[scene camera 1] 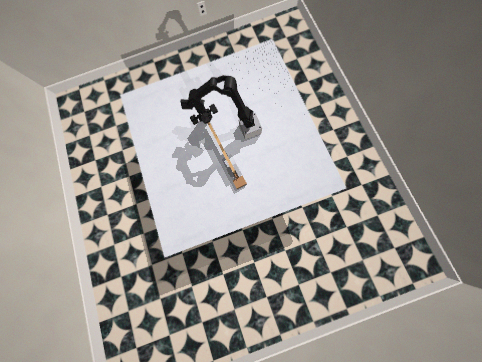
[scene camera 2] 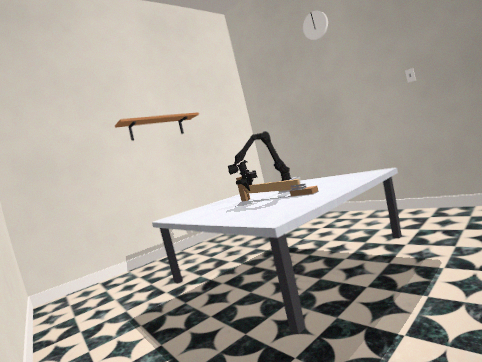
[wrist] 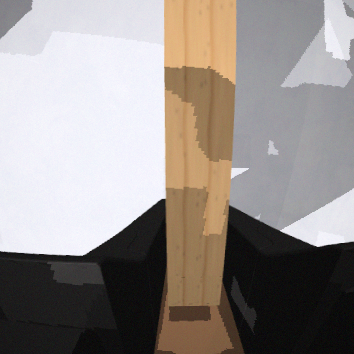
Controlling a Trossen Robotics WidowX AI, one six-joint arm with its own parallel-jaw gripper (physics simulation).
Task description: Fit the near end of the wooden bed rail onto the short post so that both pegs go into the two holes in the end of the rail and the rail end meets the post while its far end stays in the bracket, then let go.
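Places are measured from the arm's base along level axes (x right, y ahead, z up), in metres.
Pixels of known places: gripper, between the fingertips: (scene camera 2: 250, 190) (wrist: 187, 206); arm's base, origin of its link: (scene camera 1: 249, 122) (scene camera 2: 286, 179).
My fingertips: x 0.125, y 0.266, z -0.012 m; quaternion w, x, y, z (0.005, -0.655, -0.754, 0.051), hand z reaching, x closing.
For each thing: its top centre in the pictures, then the offset to it from my fingertips. "spot": a spot on its surface instead. Level surfaces: height alone.
- wooden bed rail, centre of its top: (scene camera 2: 270, 181) (scene camera 1: 218, 142) dx -0.197, dy -0.025, dz +0.041 m
- brown block, centre of its top: (scene camera 2: 303, 188) (scene camera 1: 236, 175) dx -0.437, dy -0.058, dz -0.033 m
- small bracket, centre of its top: (scene camera 2: 298, 184) (scene camera 1: 233, 170) dx -0.407, dy -0.054, dz -0.003 m
- short post, a spot on its surface: (wrist: 195, 337) spot: dx +0.038, dy +0.008, dz +0.041 m
- white table, height of its surface: dz -0.068 m
The wooden bed rail (scene camera 1: 220, 147) (scene camera 2: 272, 187) (wrist: 200, 175) runs from my gripper to the brown block (scene camera 1: 240, 182) (scene camera 2: 306, 191), where its far end lies at the small bracket (scene camera 2: 298, 186). How deep it sits there is too small to tell. My gripper (scene camera 1: 205, 119) (scene camera 2: 246, 183) (wrist: 187, 206) is shut on the rail near its near end. The short post (scene camera 2: 244, 194) (wrist: 195, 337) stands upright at that end. In the wrist view a dark band lies on the post right beside the rail end. No peg shows; whether the faces touch is unclear.
The arm's base (scene camera 1: 250, 129) stands on the white table (scene camera 1: 280, 165) (scene camera 2: 225, 220), to one side of the rail. The arm arches above the table to the gripper. Shadows fall on the table beside the rail. A wall shelf (scene camera 2: 157, 119) hangs beyond the table.
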